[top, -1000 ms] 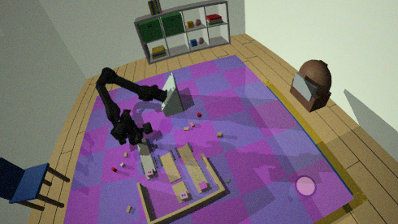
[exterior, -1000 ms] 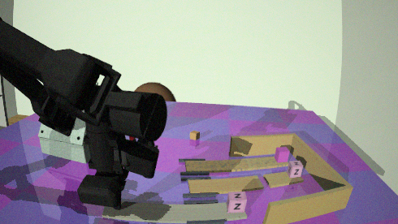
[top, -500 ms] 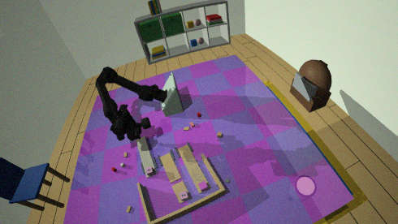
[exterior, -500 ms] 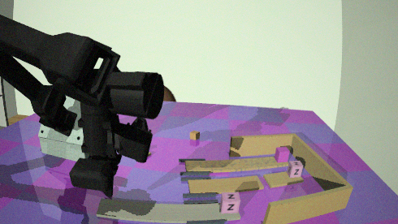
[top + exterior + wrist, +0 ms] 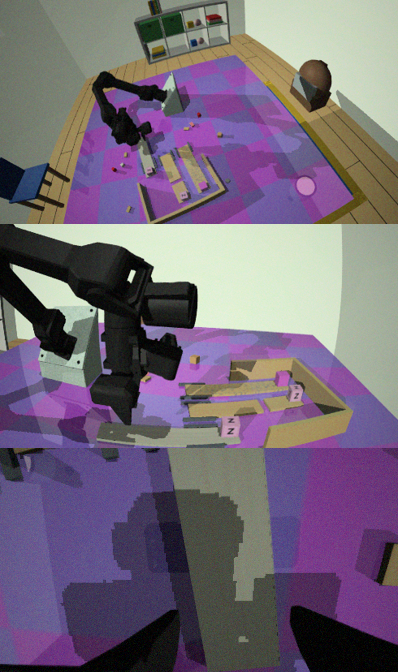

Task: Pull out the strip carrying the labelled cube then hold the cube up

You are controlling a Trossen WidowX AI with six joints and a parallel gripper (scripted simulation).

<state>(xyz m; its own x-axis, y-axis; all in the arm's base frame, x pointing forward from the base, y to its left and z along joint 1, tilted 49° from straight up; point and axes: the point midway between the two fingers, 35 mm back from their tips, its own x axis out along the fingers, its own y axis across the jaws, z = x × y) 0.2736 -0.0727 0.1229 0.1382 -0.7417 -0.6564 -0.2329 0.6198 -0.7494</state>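
My gripper tip is now 50 mm short of the strip, 20 mm to the right of it and 40 mm above it.
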